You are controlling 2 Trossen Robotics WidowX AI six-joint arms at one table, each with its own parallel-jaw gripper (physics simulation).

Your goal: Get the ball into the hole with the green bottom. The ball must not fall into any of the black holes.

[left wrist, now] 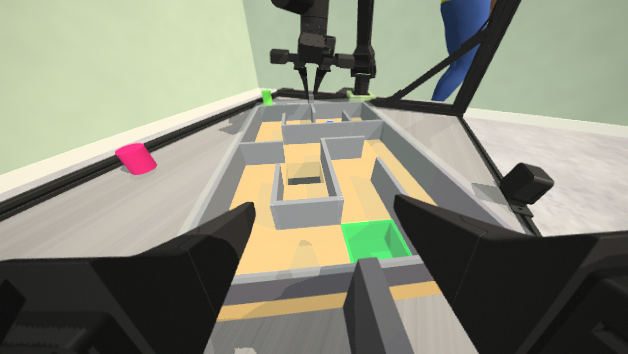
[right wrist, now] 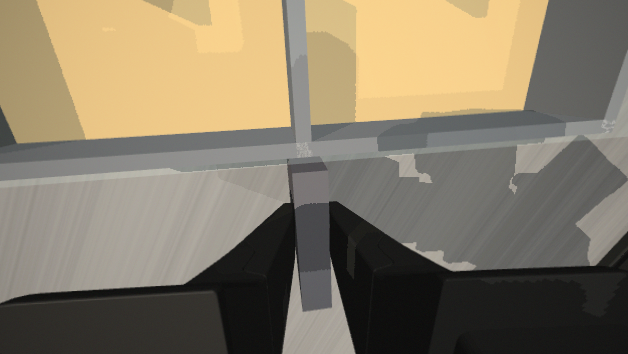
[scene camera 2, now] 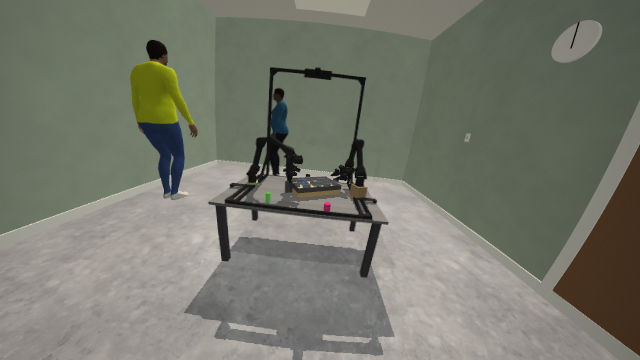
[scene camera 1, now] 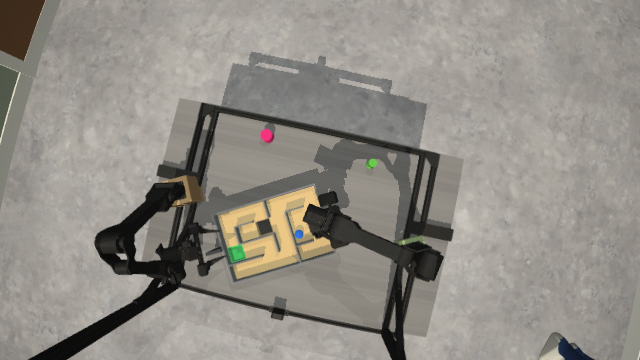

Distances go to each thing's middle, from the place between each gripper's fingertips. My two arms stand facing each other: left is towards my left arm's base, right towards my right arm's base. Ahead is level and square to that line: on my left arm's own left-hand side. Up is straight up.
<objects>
My left gripper is now 7 cm short of the tan maze board [scene camera 1: 266, 236], 16 cm to the left of it and 7 cm above it. Round my left hand: pink cylinder [left wrist: 135, 157] 43 cm ahead, 3 cm to the right, 10 cm below.
Now: right hand 19 cm to the right of the tan maze board, 12 cm past it and 4 cm above it. Also, from my right hand: pink cylinder (32 cm to the left, 24 cm ahead, 6 cm below).
</objects>
